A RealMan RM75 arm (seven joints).
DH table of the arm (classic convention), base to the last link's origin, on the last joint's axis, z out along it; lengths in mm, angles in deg. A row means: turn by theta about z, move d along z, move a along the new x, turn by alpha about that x. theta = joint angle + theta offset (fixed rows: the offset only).
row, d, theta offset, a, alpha
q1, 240.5, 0, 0, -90
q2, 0, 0, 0, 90
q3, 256, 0, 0, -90
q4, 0, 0, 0, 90
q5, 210, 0, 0, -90
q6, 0, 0, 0, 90
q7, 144, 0, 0, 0
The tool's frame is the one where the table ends.
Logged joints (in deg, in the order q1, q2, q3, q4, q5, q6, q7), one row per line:
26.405 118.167 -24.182 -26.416 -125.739 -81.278 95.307
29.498 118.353 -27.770 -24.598 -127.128 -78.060 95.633
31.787 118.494 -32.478 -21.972 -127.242 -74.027 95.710
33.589 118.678 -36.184 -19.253 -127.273 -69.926 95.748
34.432 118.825 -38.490 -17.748 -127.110 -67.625 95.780
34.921 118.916 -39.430 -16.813 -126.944 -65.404 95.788
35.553 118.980 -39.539 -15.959 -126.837 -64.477 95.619
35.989 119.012 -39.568 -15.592 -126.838 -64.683 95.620
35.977 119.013 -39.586 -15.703 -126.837 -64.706 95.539
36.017 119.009 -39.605 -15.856 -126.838 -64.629 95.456
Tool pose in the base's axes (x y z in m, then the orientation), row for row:
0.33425 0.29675 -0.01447 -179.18 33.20 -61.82
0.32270 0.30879 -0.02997 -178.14 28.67 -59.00
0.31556 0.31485 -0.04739 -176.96 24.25 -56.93
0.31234 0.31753 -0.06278 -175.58 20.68 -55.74
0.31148 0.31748 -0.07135 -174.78 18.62 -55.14
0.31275 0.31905 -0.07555 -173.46 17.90 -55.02
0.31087 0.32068 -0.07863 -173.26 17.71 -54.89
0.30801 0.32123 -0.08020 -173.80 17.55 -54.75
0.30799 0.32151 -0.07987 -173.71 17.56 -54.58
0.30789 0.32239 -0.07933 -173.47 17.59 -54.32
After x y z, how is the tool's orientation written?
As angles about the fixed x, y, z axes (roll, pitch, yaw), in degrees.
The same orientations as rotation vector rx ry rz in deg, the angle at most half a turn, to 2 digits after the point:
-134.97 81.20 39.71
-139.59 79.74 34.47
-143.17 78.68 28.79
-145.17 78.08 23.61
-146.19 77.72 20.57
-145.62 77.51 18.69
-145.66 77.35 18.33
-146.30 77.31 18.56
-146.35 77.08 18.54
-146.33 76.71 18.44

